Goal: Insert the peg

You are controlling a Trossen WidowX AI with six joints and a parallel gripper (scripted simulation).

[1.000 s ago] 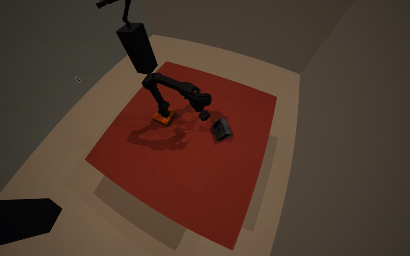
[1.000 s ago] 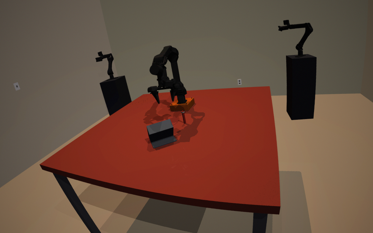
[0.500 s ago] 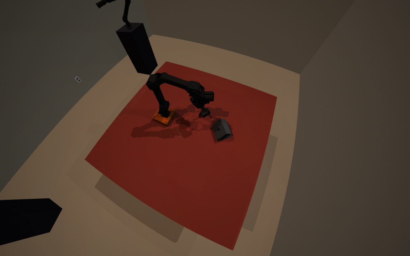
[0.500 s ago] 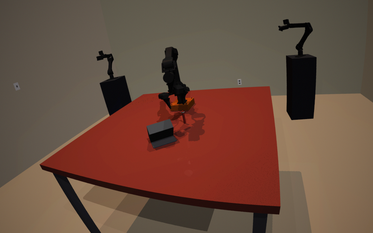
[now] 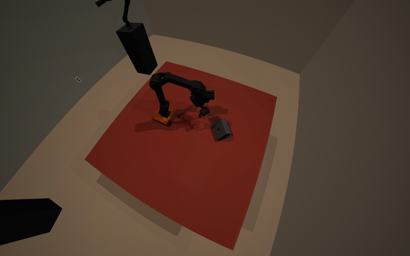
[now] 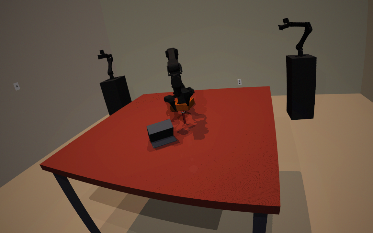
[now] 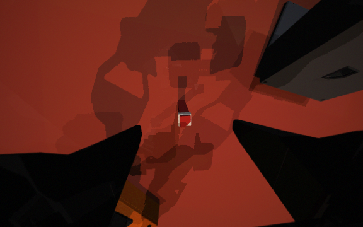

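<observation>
Right now the square peg is 4 cm below my gripper tip. From my gripper tip the other things lie so: grey sloped panel: 20 cm ahead, 8 cm to the right, 5 cm below.
</observation>
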